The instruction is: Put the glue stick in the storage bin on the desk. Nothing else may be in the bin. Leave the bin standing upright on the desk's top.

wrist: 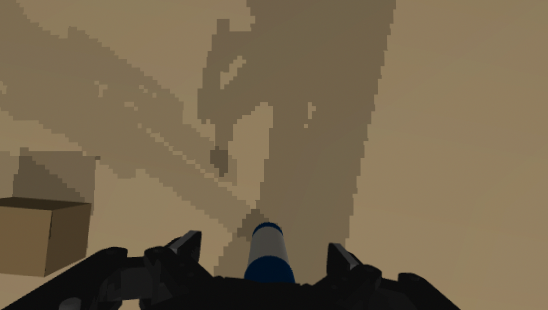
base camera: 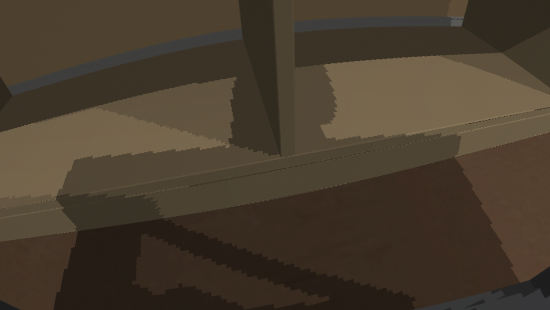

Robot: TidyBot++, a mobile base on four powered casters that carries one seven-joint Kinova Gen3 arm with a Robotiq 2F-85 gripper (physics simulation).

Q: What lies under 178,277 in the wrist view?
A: My gripper.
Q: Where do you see a tan shelf unit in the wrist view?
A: At 408,139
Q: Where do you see a glue stick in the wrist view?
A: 268,261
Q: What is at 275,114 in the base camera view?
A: A tan shelf unit.
